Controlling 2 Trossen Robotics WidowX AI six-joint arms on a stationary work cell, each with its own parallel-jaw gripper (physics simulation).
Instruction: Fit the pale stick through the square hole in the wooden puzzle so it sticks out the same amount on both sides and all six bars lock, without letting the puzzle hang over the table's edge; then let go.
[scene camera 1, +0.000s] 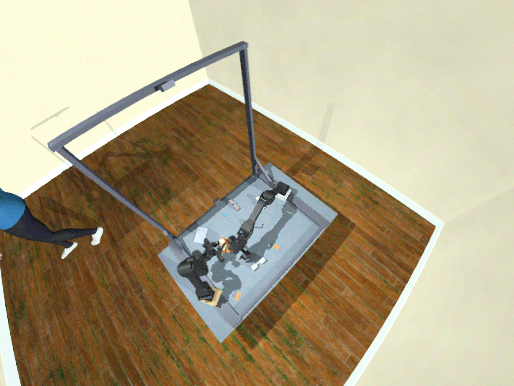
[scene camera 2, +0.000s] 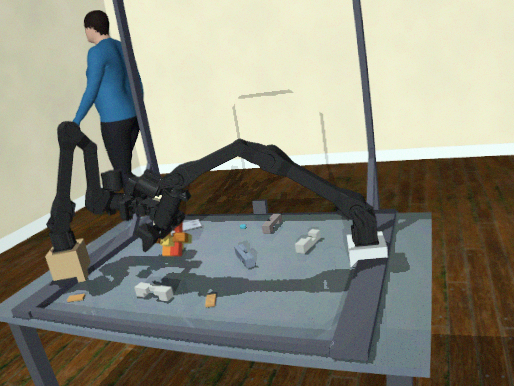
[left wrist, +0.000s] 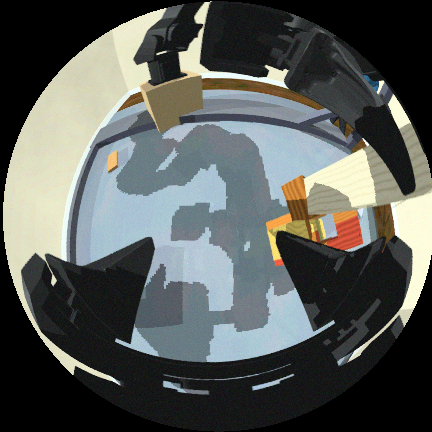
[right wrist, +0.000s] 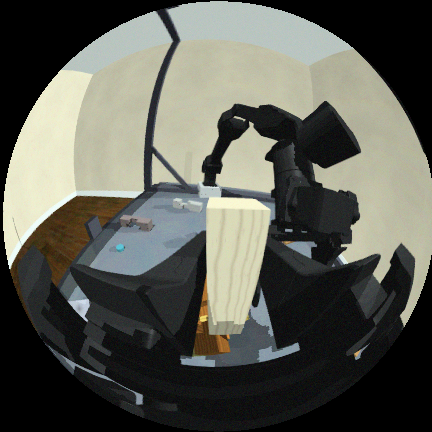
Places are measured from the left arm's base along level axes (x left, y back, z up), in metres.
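Pixels of known places: left gripper, fingertip midpoint: (scene camera 2: 152, 244) (left wrist: 214, 241); right gripper, fingertip midpoint: (scene camera 1: 224, 241) (right wrist: 229, 236); left arm's base, origin of the base link: (scene camera 1: 282, 191) (scene camera 2: 366, 240) (right wrist: 208, 184); right arm's base, origin of the base link: (scene camera 1: 208, 294) (scene camera 2: 64, 247) (left wrist: 165, 77).
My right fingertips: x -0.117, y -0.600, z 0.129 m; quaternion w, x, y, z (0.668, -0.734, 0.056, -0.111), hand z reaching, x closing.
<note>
Ahead of a thing's pixels: the offset from my right fingertips to its top centre.
The puzzle @[dx -0.019, dy +0.012, dz -0.071 m] (scene camera 2: 172, 249) (left wrist: 350, 235) (right wrist: 212, 345) of red, orange and yellow bars stands on the table, well inside its edges. My right gripper (right wrist: 229, 236) is shut on the pale stick @[dx -0.002, dy -0.019, dz +0.031 m] (left wrist: 345, 180) (right wrist: 235, 265). In the left wrist view the stick's end shows close beside an upper orange bar; I cannot tell whether it touches or enters the square hole. My left gripper (left wrist: 214, 241) is open and empty, close to the puzzle, with one finger overlapping it in the left wrist view. The arms hide part of the puzzle in both scene views.
A white notched block @[dx +0.245, dy +0.017, dz -0.151 m] (scene camera 2: 154, 291) and two small orange tiles @[dx +0.241, dy -0.233, dz -0.171 m] (scene camera 2: 76, 298) @[dx +0.291, dy +0.188, dz -0.171 m] (scene camera 2: 210, 300) lie toward the front. A blue-grey notched piece @[dx +0.067, dy +0.245, dz -0.151 m] (scene camera 2: 245, 256), a brown one @[dx -0.169, dy +0.306, dz -0.151 m] (scene camera 2: 272, 223) and a whitish one @[dx +0.003, dy +0.434, dz -0.151 m] (scene camera 2: 307, 241) lie to the right. A cyan piece @[dx -0.190, dy +0.198, dz -0.171 m] (scene camera 2: 243, 226) lies behind.
</note>
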